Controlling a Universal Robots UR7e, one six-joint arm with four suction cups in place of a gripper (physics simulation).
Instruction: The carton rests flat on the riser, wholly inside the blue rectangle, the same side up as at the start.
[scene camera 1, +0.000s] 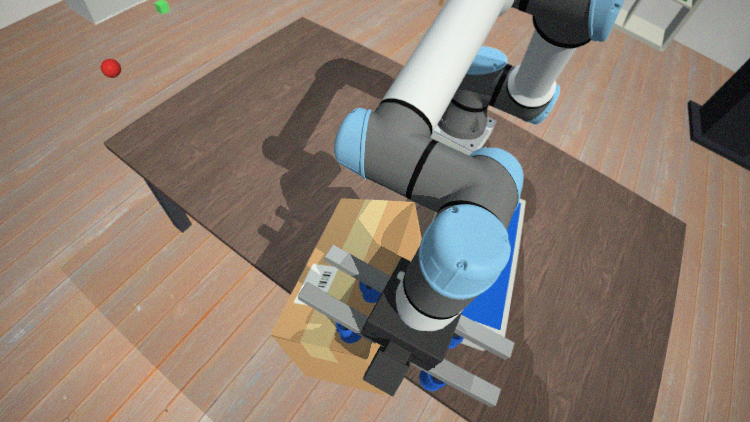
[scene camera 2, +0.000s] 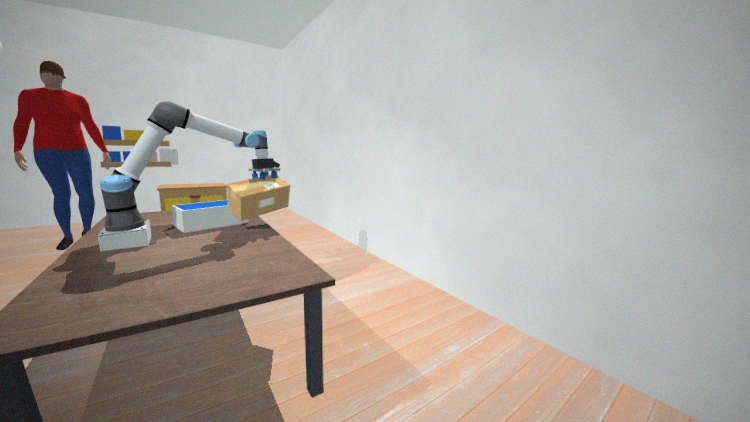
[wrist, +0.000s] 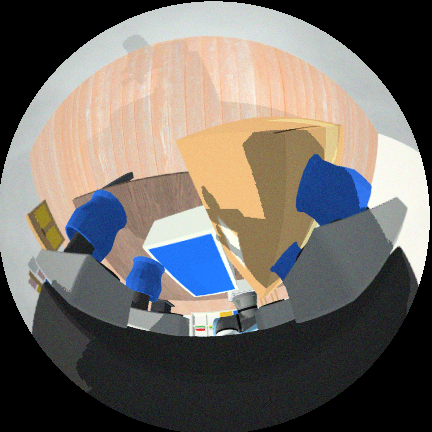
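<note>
The tan carton hangs in the air, somewhat tilted, taped face up, near the table's edge and beside the riser. My suction gripper is above it. Two of its blue cups are on the carton's top; the other two stand off to the side, touching nothing. The white riser stands on the table, with the blue rectangle on its top. The arm hides part of the riser in scene camera 1.
The brown table carries the arm's base. A person in red stands behind the table in scene camera 2, near a wooden cabinet. A red ball and a green cube lie on the floor.
</note>
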